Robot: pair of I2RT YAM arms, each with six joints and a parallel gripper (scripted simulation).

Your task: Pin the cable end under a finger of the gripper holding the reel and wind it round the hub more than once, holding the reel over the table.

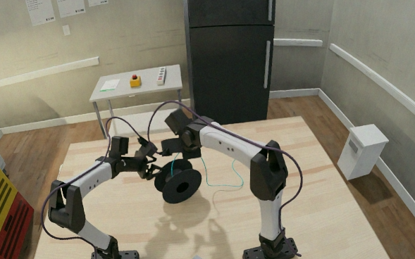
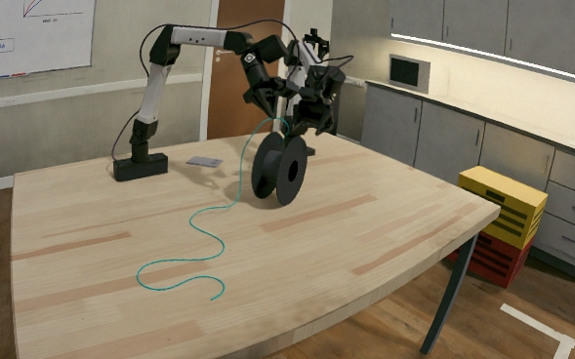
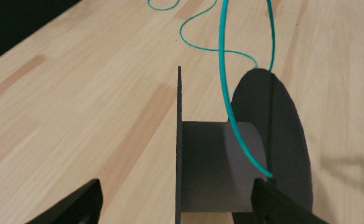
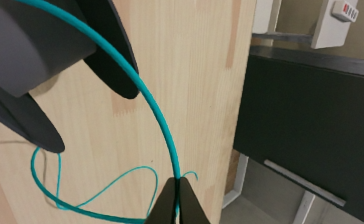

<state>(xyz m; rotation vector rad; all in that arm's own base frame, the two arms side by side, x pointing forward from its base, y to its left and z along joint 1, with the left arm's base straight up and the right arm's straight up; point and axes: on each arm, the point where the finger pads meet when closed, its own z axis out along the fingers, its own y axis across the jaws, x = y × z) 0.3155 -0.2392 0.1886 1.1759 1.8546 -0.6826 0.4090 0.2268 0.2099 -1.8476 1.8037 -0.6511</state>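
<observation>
My left gripper is now 6 cm to the left of the black reel and 10 cm above it. Also, from my left hand: flat grey plate: 38 cm behind, 14 cm to the right, 20 cm below.
</observation>
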